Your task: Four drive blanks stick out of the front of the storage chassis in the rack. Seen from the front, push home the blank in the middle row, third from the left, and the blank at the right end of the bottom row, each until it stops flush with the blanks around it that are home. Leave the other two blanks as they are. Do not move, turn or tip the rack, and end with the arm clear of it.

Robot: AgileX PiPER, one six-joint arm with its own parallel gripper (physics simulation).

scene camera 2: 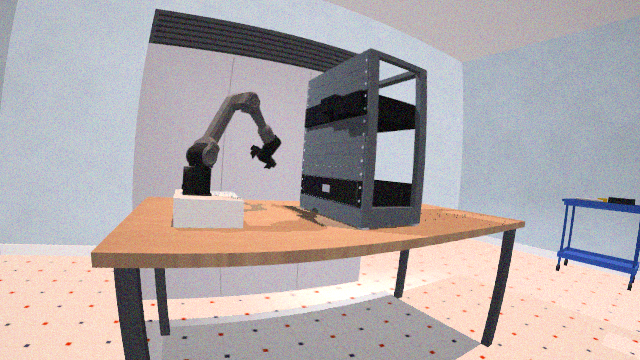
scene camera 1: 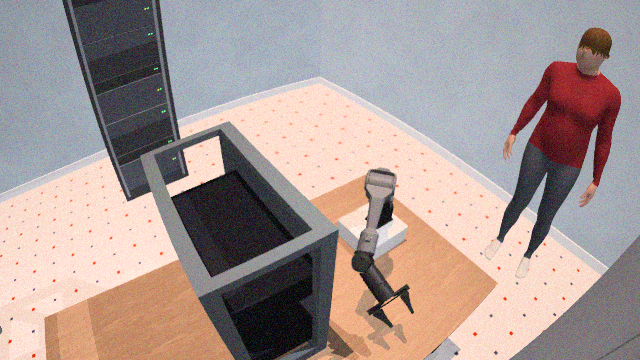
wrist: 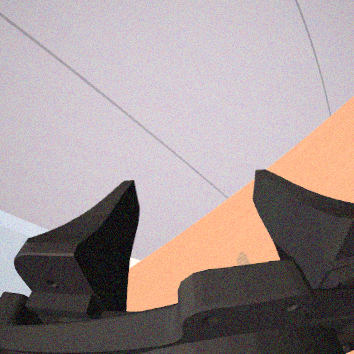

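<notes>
The grey rack (scene camera 1: 326, 285) (scene camera 2: 370, 150) stands upright on the table. A black unit (scene camera 1: 225, 220) (scene camera 2: 397, 114) sits in its upper part and looks like the storage chassis. In the scene camera 2 view, a dark shape (scene camera 2: 331, 103) juts from its front near the top, but single blanks and their rows cannot be told apart. The blanks do not show in the wrist view. My gripper (scene camera 1: 402, 320) (scene camera 2: 259, 159) (wrist: 195, 189) is open and empty. It hangs above the table in front of the rack, apart from it, with the fingers pointing down and away from the rack.
The arm's white base block (scene camera 1: 372, 230) (scene camera 2: 207, 210) stands on the wooden table (scene camera 1: 440, 270) (scene camera 2: 280, 245). A lower black unit (scene camera 2: 342, 192) with a white label sits in the rack. A tall server cabinet (scene camera 1: 132, 107), a person (scene camera 1: 575, 115) and a blue cart (scene camera 2: 597, 257) stand away from the table.
</notes>
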